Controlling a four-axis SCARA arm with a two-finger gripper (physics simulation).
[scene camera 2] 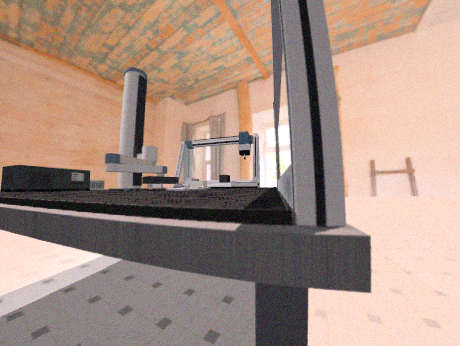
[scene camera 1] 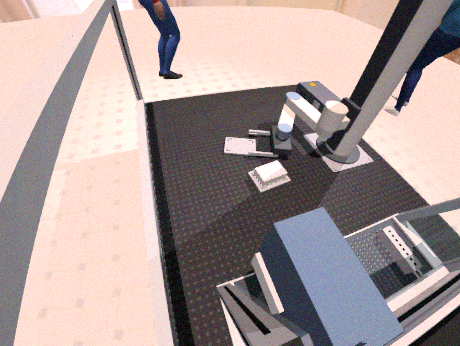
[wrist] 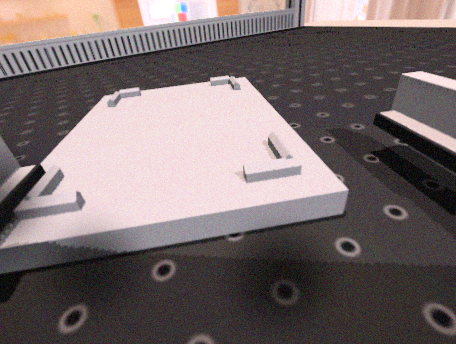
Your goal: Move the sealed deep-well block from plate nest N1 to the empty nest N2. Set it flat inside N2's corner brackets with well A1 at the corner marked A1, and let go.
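Places are measured from the arm's base along level axes (x right, y ahead, z up), in metres.
Where they show: gripper, fingertip midpoint: [scene camera 2: 176,185] [scene camera 1: 248,141] [wrist: 215,123]; arm's base, link origin: [scene camera 1: 336,149].
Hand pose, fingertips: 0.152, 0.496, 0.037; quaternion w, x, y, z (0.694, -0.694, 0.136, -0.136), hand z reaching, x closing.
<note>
Each offset is from my fingertips to the centre of the thing, as dx, dy, dz. "pt": to the spot under its first point. Level surfaces: height alone.
The white sealed deep-well block {-0.234, -0.010, +0.008} [scene camera 1: 271,170] sits on its plate nest {pt -0.274, +0.050, -0.008} [scene camera 1: 261,185], beside the arm. The empty nest {-0.003, +0.048, -0.016} [scene camera 1: 240,145] [wrist: 175,130] is a pale flat plate with raised L-shaped brackets at its corners. My gripper [scene camera 1: 250,143] [wrist: 215,123] is open and empty. Its two fingers point toward the empty nest, one on each side of its near end. In the wrist view the left finger overlaps the near left corner bracket, and the right finger is off to the right over the dark board. The A1 mark does not show in the wrist view. The block does not show there either.
A large blue box-shaped unit {pt -0.681, +0.243, +0.463} [scene camera 1: 325,260] and a framed deck with a perforated tray {dz +0.024} [scene camera 1: 367,250] stand at the front right. The arm's column [scene camera 1: 375,95] [scene camera 2: 131,125] rises behind the nests. A dark box [scene camera 1: 320,95] [scene camera 2: 45,178] stands near it. A gantry [scene camera 2: 215,142] stands farther back.
</note>
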